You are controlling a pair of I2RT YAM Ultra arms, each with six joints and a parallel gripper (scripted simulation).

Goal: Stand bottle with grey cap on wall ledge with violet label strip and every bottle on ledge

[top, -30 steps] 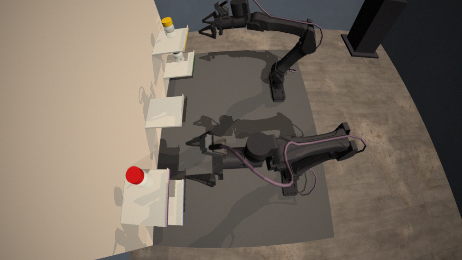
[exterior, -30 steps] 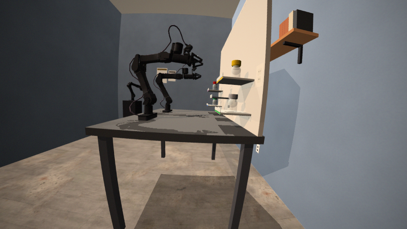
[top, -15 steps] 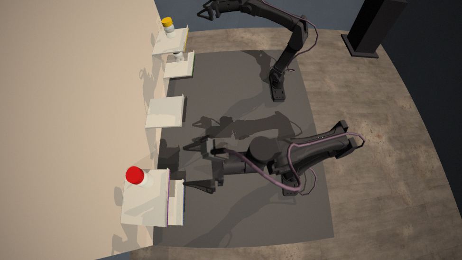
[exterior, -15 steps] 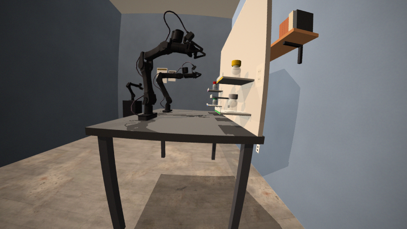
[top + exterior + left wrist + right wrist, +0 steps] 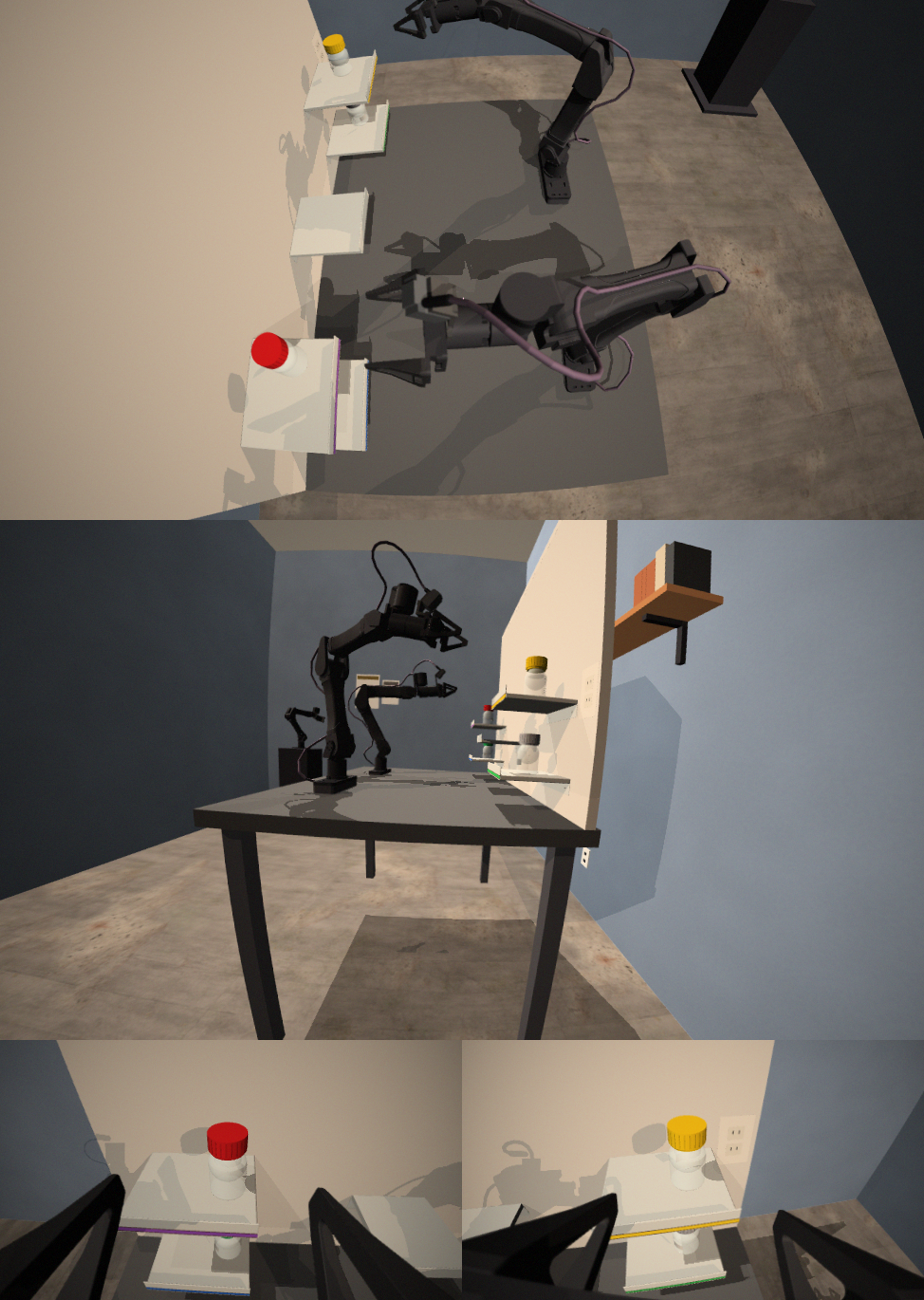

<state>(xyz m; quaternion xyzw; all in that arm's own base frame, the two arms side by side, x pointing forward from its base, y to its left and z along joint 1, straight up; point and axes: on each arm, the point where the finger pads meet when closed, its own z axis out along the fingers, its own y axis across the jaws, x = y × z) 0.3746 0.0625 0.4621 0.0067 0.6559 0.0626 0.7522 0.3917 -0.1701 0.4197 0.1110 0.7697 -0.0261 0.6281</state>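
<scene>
My right hand is 300 mm above the grey-cap bottle, 190 mm short of it and 10 mm to the left of it. From my right hand the other things lie so: yellow-capped bottle: 200 mm ahead, 110 mm below, 20 mm to the right; red-cap bottle: 770 mm to the left, 170 mm ahead, 110 mm below; beige wall: 430 mm to the left, 290 mm ahead.
</scene>
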